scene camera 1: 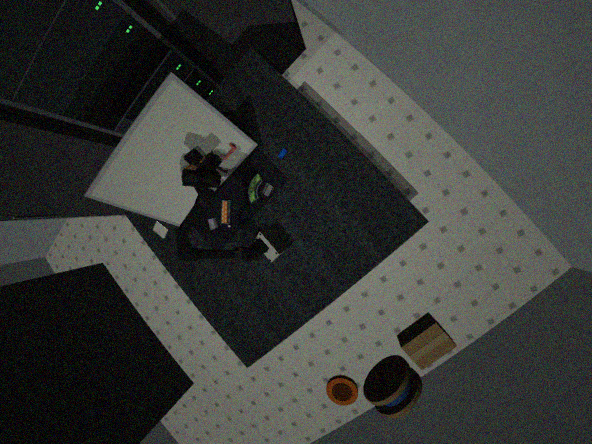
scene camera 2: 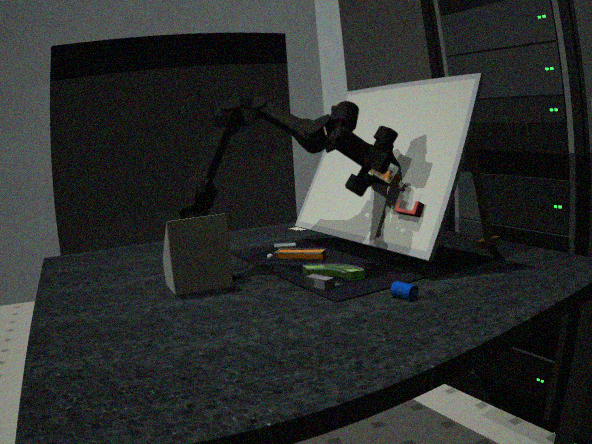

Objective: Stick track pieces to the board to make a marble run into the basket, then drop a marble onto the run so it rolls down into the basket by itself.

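Frame: origin at the arm's base, x left, y ahead, z down, level; millimetres.
Seen in the pictures: gripper, fingertip midpoint: (scene camera 1: 200,158) (scene camera 2: 394,176); arm's base, origin of the base link: (scene camera 1: 263,245) (scene camera 2: 199,237).
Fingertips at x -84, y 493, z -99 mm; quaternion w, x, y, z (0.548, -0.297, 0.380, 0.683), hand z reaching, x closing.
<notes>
Pixels of each thing's top centre, then the offset from my fingertips to it. "spot": a spot on its surface instead. Level surfaces: height alone.
- red basket, middle of its top: (scene camera 2: 409,192) (scene camera 1: 223,149) dz +30, dx -109, dy -42 mm
- orange track piece, surface spot: (scene camera 2: 382,175) spot: dz -2, dx +22, dy -23 mm
- green curved piece, surface spot: (scene camera 2: 334,271) (scene camera 1: 255,187) spot: dz +195, dx -55, dy -228 mm
- small white marble, middle of its top: (scene camera 2: 270,253) (scene camera 1: 228,226) dz +190, dx +201, dy -269 mm
- dark mat, its level: dz +207 mm
- grey block, middle of its top: (scene camera 2: 322,275) (scene camera 1: 267,189) dz +186, dx -99, dy -284 mm
- light block, middle of its top: (scene camera 2: 284,244) (scene camera 1: 212,223) dz +186, dx +264, dy -194 mm
- blue cylinder, middle of its top: (scene camera 2: 404,283) (scene camera 1: 281,152) dz +180, dx -285, dy -206 mm
The white board (scene camera 1: 140,150) (scene camera 2: 450,110) leans at a tilt. A red basket (scene camera 1: 232,148) (scene camera 2: 407,212) is at its lower right part. My gripper (scene camera 1: 202,161) (scene camera 2: 389,177) is shut on an orange track piece (scene camera 1: 191,168) (scene camera 2: 382,175), in front of the board, above and left of the basket in the scene camera 2 view. The fingers hide much of the piece; I cannot tell whether it touches the board. Another orange track piece (scene camera 1: 225,212) (scene camera 2: 301,254) and a green curved piece (scene camera 1: 254,188) (scene camera 2: 334,271) lie below. A small white marble (scene camera 1: 229,226) (scene camera 2: 269,256) is by the orange piece's end.
A dark mat (scene camera 2: 340,296) lies under the loose pieces. A grey block (scene camera 1: 268,189) (scene camera 2: 320,281) is beside the green piece, a light block (scene camera 1: 212,223) (scene camera 2: 285,245) behind the orange one. A blue cylinder (scene camera 1: 282,153) (scene camera 2: 404,290) and an upright grey wedge (scene camera 2: 197,255) stand apart.
</notes>
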